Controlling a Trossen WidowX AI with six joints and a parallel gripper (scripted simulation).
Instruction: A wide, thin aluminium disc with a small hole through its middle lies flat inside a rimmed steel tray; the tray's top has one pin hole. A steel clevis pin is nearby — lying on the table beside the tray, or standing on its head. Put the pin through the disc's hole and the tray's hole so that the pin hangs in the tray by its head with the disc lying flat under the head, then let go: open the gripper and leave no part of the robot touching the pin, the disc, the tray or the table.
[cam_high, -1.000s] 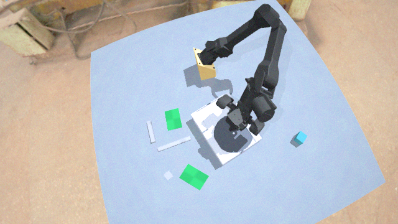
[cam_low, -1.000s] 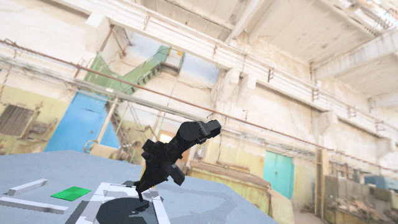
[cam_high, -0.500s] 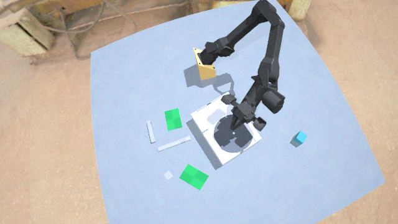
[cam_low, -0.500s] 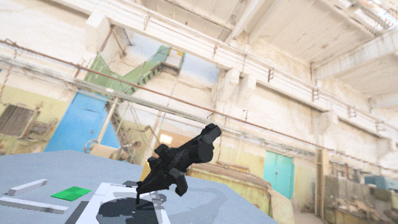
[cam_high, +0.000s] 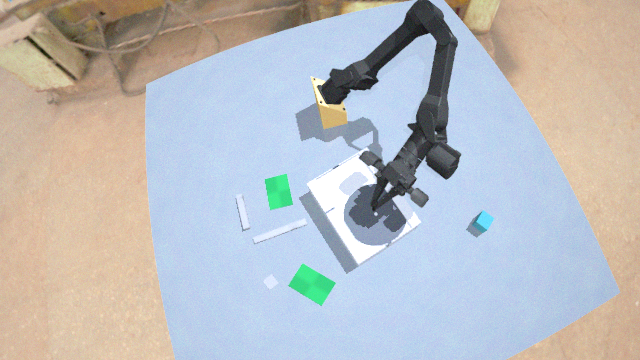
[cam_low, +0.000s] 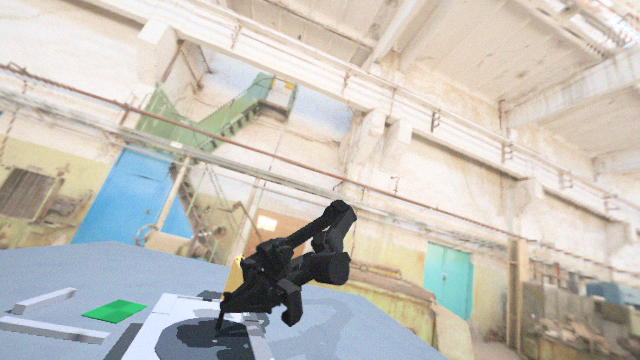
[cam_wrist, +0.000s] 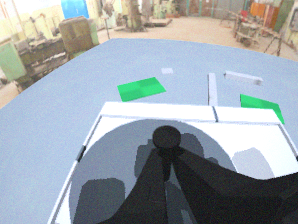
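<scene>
The grey aluminium disc lies 4 cm below my gripper tip, 1 cm to the left of it and 1 cm ahead of it. From my gripper tip the other things lie so: white steel tray (6 cm below, 3 cm behind, 1 cm to the right); then cyan cube (27 cm to the left, 16 cm ahead, 8 cm below); then steel clevis pin (right at my gripper tip).
</scene>
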